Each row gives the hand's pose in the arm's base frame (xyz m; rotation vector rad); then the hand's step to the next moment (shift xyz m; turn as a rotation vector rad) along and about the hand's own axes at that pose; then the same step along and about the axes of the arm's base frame.
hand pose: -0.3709 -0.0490 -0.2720 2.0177 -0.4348 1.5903
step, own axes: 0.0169 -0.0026 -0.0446 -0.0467 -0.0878 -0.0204
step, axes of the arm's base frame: -0.0296 0.0294 0.0232 0.0203 0.0795 -0.0597
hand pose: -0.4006 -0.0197 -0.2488 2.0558 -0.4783 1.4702
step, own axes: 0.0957 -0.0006 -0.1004 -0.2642 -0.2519 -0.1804
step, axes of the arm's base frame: -0.0421 0.0667 0.1141 -0.0755 0.3001 -0.2646
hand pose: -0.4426 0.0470 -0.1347 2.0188 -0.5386 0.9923
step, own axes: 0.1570 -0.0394 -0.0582 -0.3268 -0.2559 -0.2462
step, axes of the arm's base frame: 0.0936 0.0664 0.1281 -0.1405 0.3573 -0.2924
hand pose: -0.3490 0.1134 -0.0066 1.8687 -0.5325 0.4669
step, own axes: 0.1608 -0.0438 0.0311 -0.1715 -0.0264 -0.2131
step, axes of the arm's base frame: 0.1591 -0.0379 0.0448 -0.1403 0.2324 -0.0428
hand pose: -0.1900 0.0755 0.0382 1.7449 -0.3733 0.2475
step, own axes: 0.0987 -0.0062 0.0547 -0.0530 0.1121 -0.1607
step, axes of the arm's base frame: 0.0915 -0.0635 0.0192 -0.0855 0.1434 0.1154
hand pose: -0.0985 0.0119 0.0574 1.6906 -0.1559 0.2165
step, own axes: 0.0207 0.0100 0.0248 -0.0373 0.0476 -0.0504
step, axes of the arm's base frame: 0.0191 -0.0254 0.0114 -0.0497 0.0429 0.0434
